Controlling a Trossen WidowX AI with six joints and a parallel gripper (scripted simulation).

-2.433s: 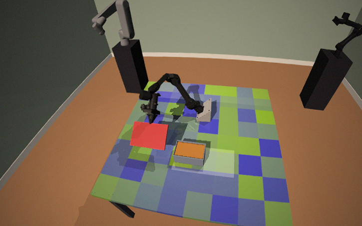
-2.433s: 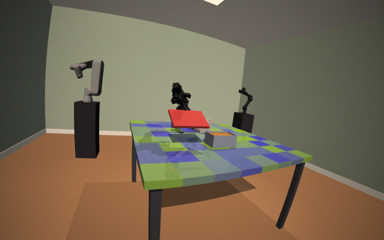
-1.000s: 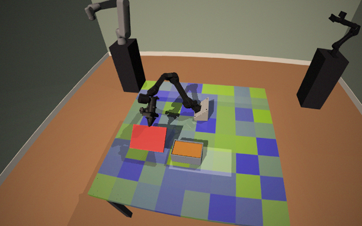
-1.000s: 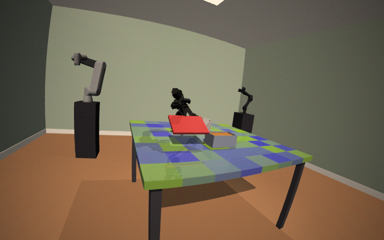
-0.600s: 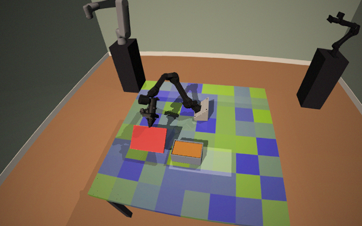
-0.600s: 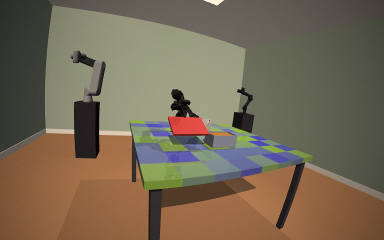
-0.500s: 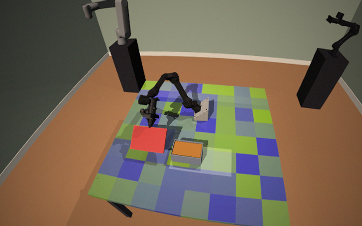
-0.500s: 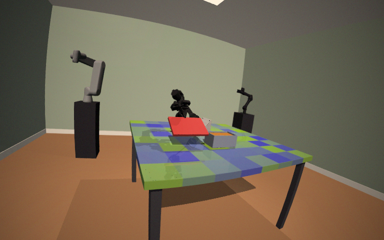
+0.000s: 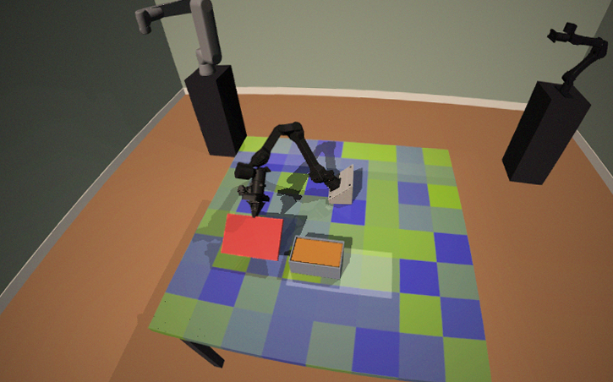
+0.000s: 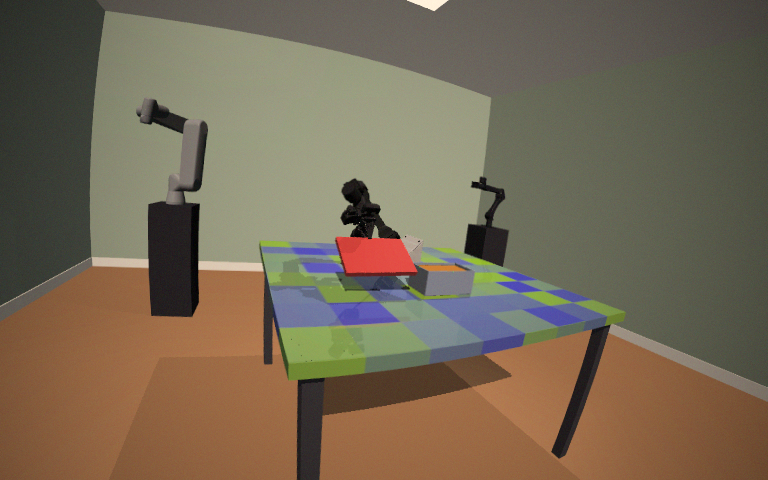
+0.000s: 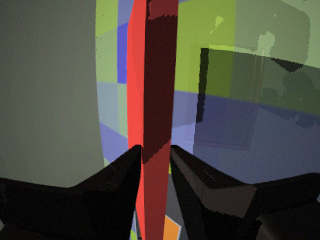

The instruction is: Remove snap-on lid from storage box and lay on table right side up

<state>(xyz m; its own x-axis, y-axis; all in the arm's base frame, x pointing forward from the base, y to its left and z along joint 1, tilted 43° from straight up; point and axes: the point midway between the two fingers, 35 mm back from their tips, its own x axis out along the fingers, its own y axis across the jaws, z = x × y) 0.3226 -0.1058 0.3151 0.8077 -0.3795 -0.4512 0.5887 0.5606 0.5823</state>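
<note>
Right now the red lid is 70 mm ahead of my gripper tip, 40 mm below it and 10 mm to the left of it. The rest, counted from my gripper tip: grey storage box: 280 mm to the left, 120 mm below, 70 mm ahead.
</note>
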